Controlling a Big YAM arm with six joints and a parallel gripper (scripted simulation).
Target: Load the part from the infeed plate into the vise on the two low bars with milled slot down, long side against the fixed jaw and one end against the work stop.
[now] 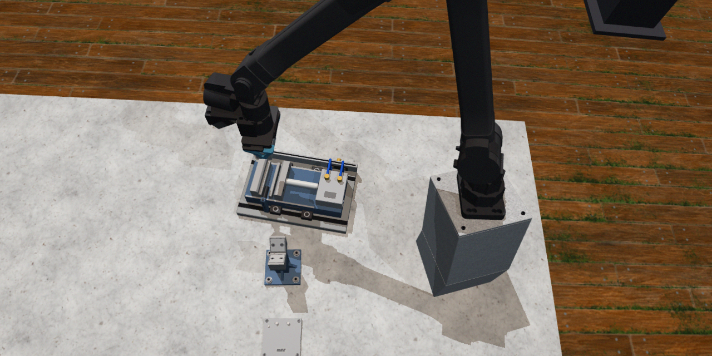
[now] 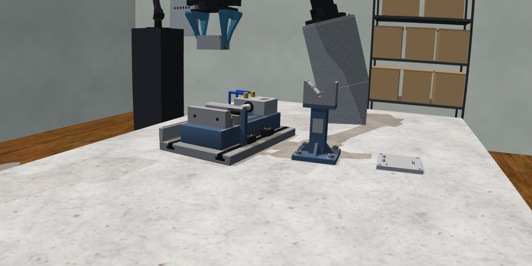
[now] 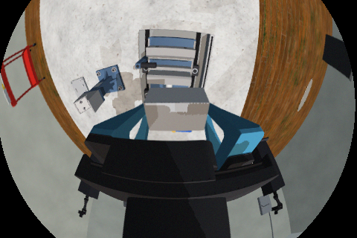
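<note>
Now: hand 10 mm above the grey part. Round my hand: work stop 140 mm below, 60 mm to the left, 10 mm ahead; moving jaw 160 mm below, 30 mm behind, 20 mm to the left; fixed jaw 160 mm below, 40 mm ahead, 10 mm to the left.
</note>
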